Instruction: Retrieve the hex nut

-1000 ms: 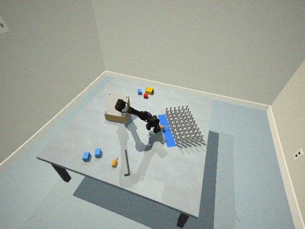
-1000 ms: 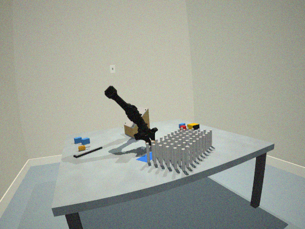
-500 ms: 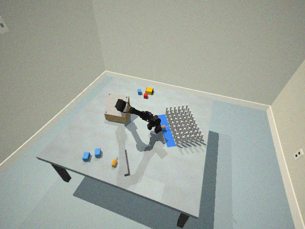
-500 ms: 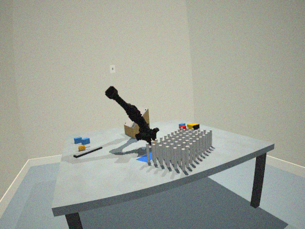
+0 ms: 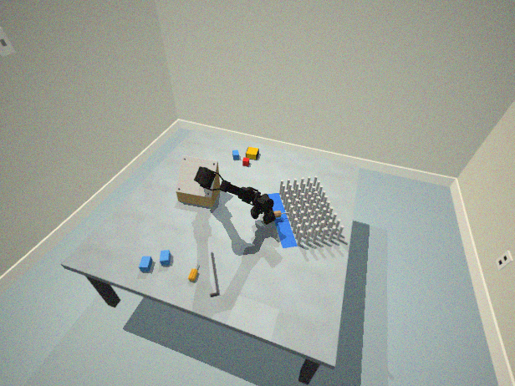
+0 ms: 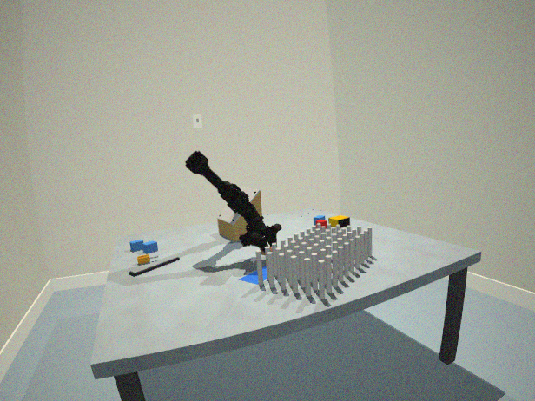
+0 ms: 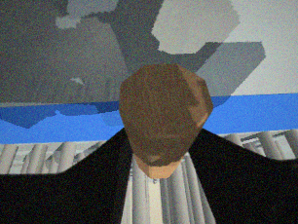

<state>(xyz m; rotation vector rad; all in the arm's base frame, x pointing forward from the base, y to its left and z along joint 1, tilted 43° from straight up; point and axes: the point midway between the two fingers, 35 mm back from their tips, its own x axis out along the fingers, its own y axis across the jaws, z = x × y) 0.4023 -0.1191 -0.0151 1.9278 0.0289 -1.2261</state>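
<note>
Now: the blue taped strip 4 cm ahead of my gripper tip, 3 cm below it and 2 cm to the left of it. The rest, counted from my gripper tip: red block (44 cm to the left, 28 cm behind, 1 cm below); hex nut (19 cm ahead, 9 cm to the left, 2 cm below); wooden-handled tool (9 cm ahead, 4 cm to the left).
</note>
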